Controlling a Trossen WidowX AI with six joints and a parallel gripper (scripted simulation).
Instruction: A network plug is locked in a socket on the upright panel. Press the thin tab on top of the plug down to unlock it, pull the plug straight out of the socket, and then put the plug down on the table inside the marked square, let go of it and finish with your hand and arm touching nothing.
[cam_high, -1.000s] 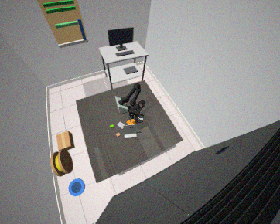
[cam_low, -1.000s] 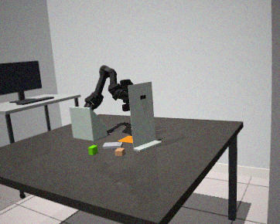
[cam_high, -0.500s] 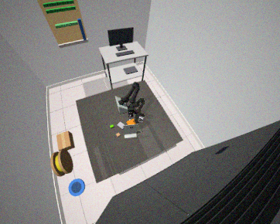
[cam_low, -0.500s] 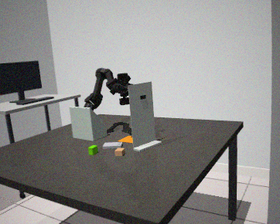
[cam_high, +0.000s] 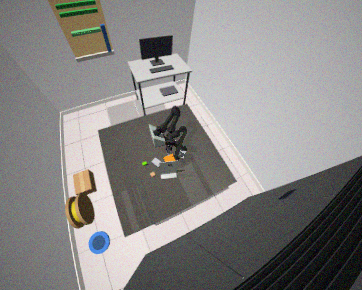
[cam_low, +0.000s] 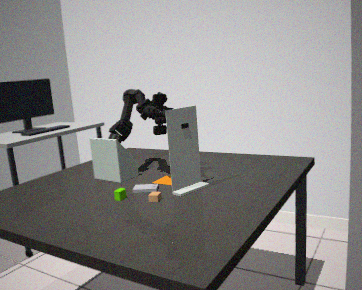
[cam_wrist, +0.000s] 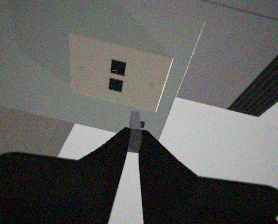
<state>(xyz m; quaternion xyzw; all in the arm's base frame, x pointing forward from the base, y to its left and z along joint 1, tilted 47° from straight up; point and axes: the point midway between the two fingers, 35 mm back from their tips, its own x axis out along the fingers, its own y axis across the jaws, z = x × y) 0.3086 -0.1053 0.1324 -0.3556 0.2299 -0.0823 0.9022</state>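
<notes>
The orange marked square lies 310 mm below my gripper tip, 60 mm behind it and 50 mm to the left of it. Round my gripper tip: upright panel (150 mm below, 100 mm ahead, 30 mm to the right); grey network plug (10 mm ahead).
</notes>
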